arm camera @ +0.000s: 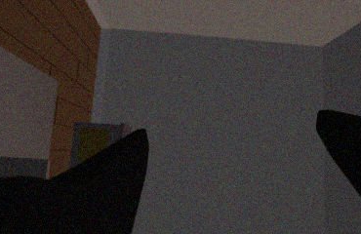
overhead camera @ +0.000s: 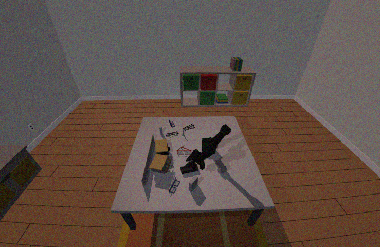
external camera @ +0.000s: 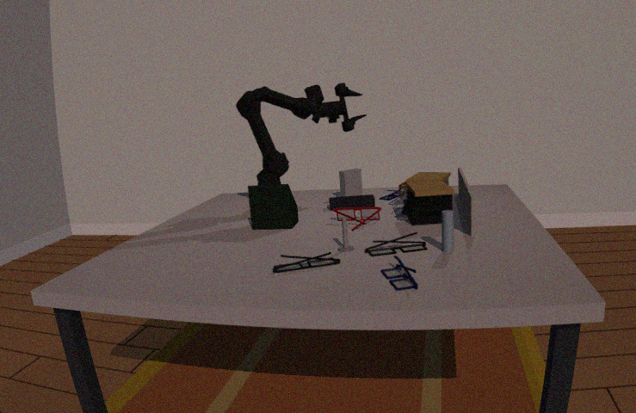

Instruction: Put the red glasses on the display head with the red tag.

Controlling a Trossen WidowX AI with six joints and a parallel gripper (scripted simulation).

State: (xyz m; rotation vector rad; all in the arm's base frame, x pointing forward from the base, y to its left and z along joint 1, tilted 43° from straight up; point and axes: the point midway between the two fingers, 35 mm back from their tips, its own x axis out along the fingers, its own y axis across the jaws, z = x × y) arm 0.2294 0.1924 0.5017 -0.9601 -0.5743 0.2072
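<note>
The thin post is 740 mm to the right of my gripper tip, 340 mm below it and 60 mm ahead of it. Round my gripper tip: black case (340 mm below, 230 mm to the right, 30 mm behind).
</note>
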